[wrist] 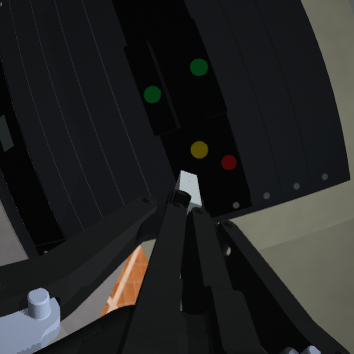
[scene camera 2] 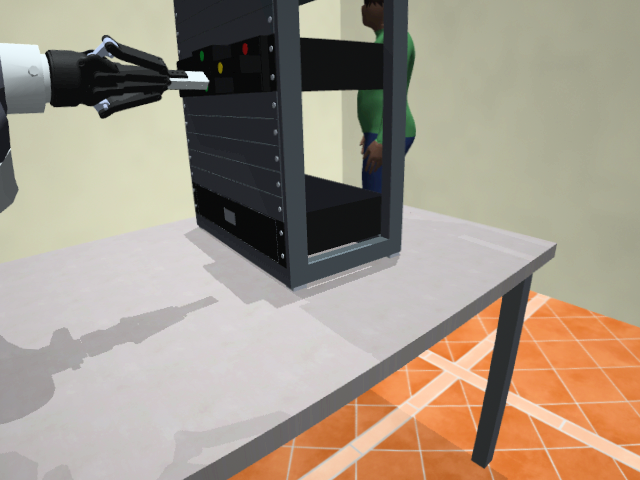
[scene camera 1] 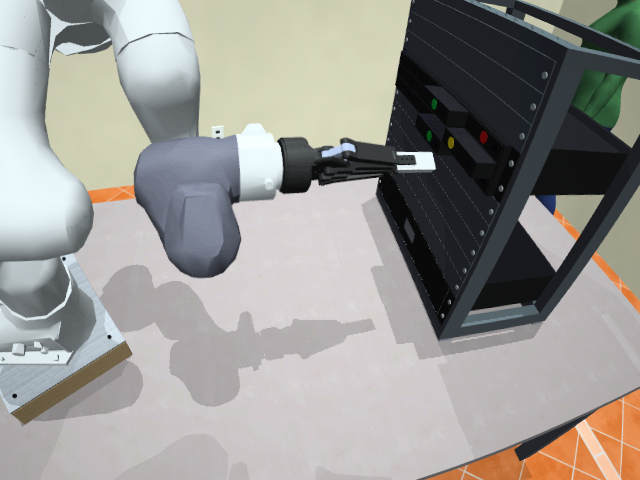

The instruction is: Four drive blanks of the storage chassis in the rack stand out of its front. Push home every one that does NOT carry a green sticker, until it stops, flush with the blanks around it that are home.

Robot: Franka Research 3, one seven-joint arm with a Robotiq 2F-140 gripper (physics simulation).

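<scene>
My gripper point(scene camera 1: 423, 161) point(scene camera 2: 196, 80) point(wrist: 183, 185) is shut and empty, its pale fingertips in front of the chassis point(scene camera 2: 267, 67). The yellow-stickered blank point(scene camera 1: 450, 142) point(scene camera 2: 220, 67) point(wrist: 199, 150) stands out; the tips look lower than its sticker in scene camera 1, and any gap is hard to judge. The red-stickered blank point(scene camera 1: 483, 136) point(scene camera 2: 245, 49) point(wrist: 228, 162) sits behind the yellow one's front and looks level with the chassis face. An upper green-stickered blank point(scene camera 1: 434, 103) point(scene camera 2: 202, 55) point(wrist: 199, 67) and a lower green-stickered blank point(scene camera 1: 429, 135) point(wrist: 152, 94) stand out.
The rack point(scene camera 1: 511, 206) point(scene camera 2: 292, 155) stands on the grey table point(scene camera 1: 310, 413) point(scene camera 2: 155, 413). Flat panels lie above and below the chassis, with another black unit point(scene camera 1: 418, 242) point(scene camera 2: 248, 232) at the bottom. A person in green point(scene camera 1: 602, 87) point(scene camera 2: 369, 108) is behind the rack.
</scene>
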